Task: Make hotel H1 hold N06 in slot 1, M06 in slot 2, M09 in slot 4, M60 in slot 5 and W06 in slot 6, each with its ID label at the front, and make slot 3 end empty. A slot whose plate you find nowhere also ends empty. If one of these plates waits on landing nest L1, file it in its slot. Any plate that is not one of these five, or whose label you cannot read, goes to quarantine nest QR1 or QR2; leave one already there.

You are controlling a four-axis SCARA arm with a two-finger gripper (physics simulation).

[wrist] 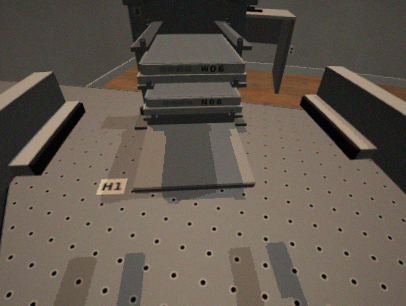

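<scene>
My gripper point(195, 86) is partly open, with one finger at the left and one at the right of the wrist view and no plate between them. Hotel H1 point(187, 17) stands beyond the fingers. Plate W06 point(192, 50) lies flat in it, its label at the front. Plate N06 point(192, 91) lies flat on the lowest plate-bearing level in view, just below W06, label also at the front. The rail pair point(151, 35) above W06 bears no plate. The hotel's top is cut off. M06, M09, M60, L1, QR1 and QR2 do not show.
The hotel's flat base point(243, 167) reaches forward over the perforated deck point(195, 245). The H1 tag point(112, 186) lies at its front left. A desk point(283, 50) stands behind at the right, on a wooden floor point(261, 86).
</scene>
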